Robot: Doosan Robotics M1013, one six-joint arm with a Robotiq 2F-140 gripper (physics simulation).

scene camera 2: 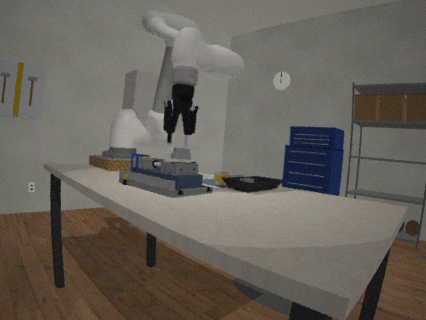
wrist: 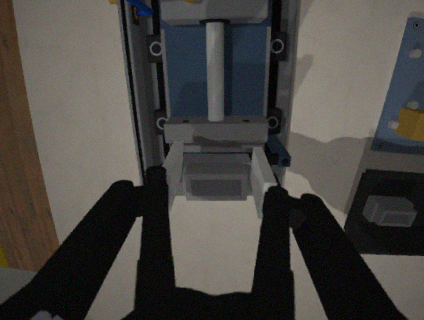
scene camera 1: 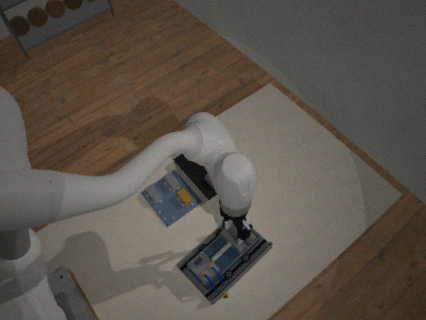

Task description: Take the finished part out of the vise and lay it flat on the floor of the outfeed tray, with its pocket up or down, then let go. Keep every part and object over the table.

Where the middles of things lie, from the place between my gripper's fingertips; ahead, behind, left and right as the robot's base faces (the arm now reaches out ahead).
I see my gripper 50 mm past the vise (scene camera 1: 230,255), 10 mm to the left of it and 90 mm above it.
